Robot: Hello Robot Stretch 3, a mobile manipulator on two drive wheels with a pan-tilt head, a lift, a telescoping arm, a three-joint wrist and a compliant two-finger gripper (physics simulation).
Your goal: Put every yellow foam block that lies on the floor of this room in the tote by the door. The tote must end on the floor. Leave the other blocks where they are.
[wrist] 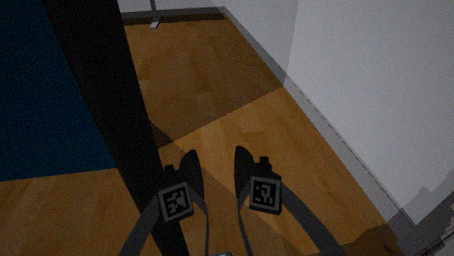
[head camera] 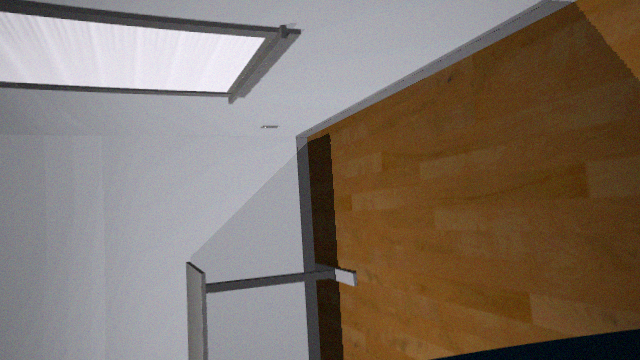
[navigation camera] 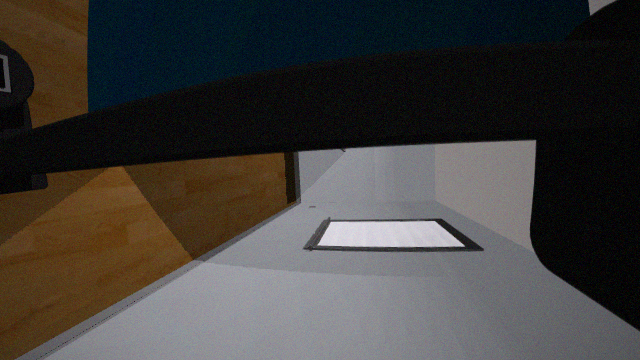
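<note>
My gripper shows in the wrist view. Its two fingers stand a moderate gap apart, with bare wood floor visible between them and no block held, so it is open and empty. It hangs above the floor, left of the white wall on the right. No yellow foam block and no tote shows in the head, navigation or wrist view. The robot's own black structure crosses the navigation view and hides part of the room.
A dark blue surface stands beside the robot. A pale wall bears a bright dark-framed panel. A thin-legged stand's foot is at the far wall.
</note>
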